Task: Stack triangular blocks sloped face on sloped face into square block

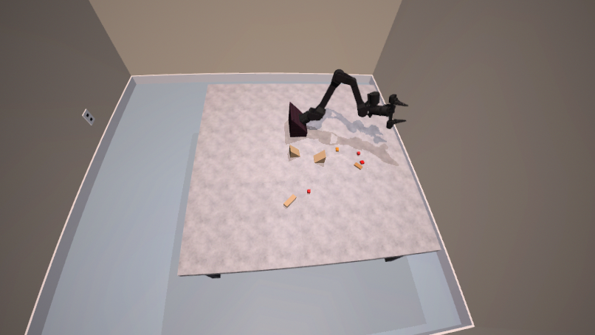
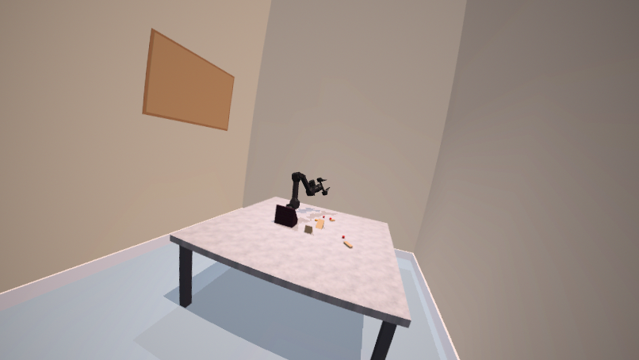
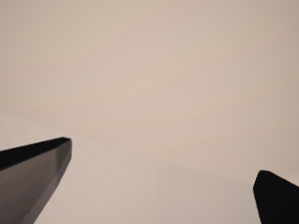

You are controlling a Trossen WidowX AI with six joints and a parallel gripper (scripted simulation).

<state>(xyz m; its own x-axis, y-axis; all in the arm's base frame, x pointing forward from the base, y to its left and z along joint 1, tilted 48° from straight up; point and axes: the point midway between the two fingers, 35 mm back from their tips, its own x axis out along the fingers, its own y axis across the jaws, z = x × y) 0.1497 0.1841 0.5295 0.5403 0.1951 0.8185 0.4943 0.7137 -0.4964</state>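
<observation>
The tan triangular block lies 44 cm to the right of my gripper tip, 29 cm below it and 9 cm ahead of it.
</observation>
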